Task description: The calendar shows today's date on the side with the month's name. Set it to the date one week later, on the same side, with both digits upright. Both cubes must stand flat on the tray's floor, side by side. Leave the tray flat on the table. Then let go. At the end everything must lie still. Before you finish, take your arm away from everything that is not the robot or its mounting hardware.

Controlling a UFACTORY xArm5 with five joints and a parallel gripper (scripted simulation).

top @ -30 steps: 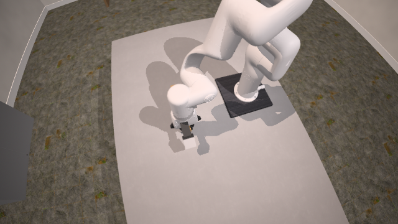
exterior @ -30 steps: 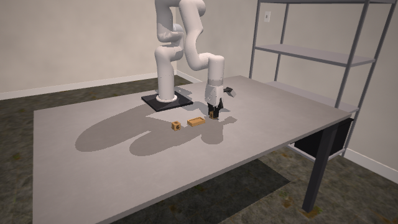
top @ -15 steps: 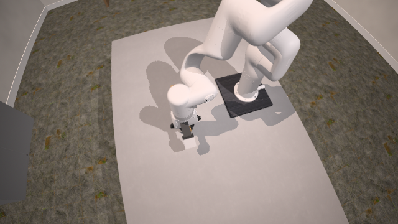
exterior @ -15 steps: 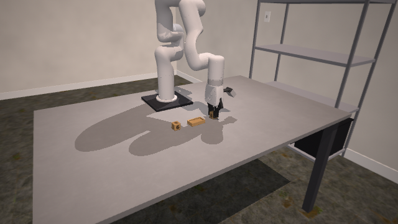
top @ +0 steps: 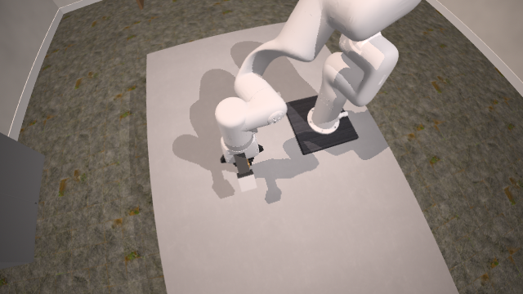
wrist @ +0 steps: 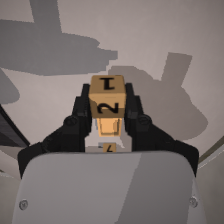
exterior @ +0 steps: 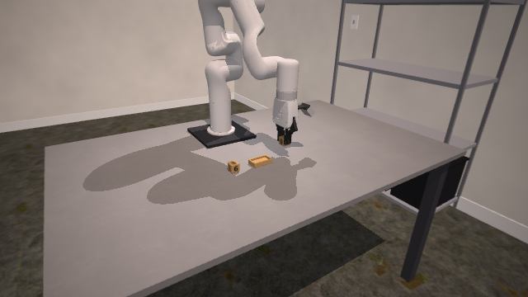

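Right now the wooden calendar tray is 11 cm to the right of my hand and 7 cm below it.
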